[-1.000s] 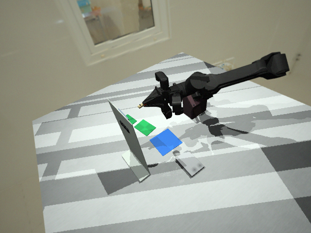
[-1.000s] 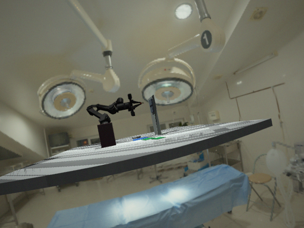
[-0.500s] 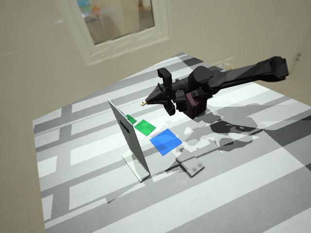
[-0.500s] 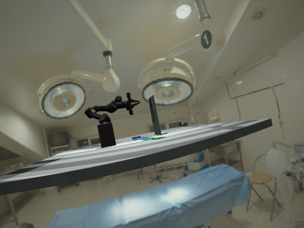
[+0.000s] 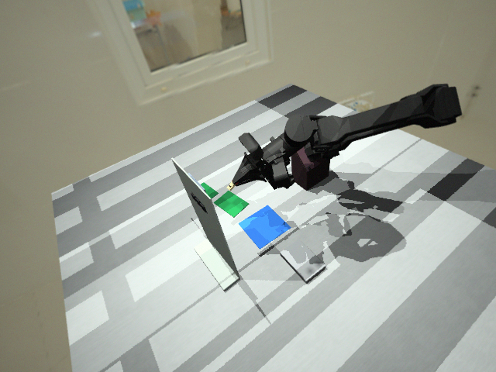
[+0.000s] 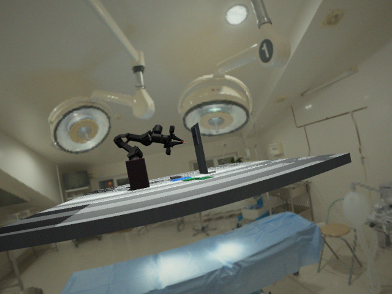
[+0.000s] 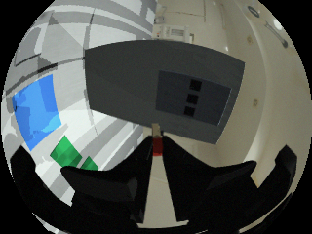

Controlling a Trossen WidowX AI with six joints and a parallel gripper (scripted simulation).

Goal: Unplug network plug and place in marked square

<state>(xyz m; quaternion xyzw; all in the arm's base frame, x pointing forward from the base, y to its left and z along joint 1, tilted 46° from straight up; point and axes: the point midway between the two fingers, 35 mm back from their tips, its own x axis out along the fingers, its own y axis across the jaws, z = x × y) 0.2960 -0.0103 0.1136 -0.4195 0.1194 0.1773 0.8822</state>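
Now: gripper tip 230 mm above the blue square and 60 mm past it. Also, from my gripper tip: flat grey plate: 220 mm below, 160 mm to the left, 80 mm behind; then grey upright panel: 100 mm ahead, 80 mm below, 30 mm to the left; then network plug: right at my gripper tip.
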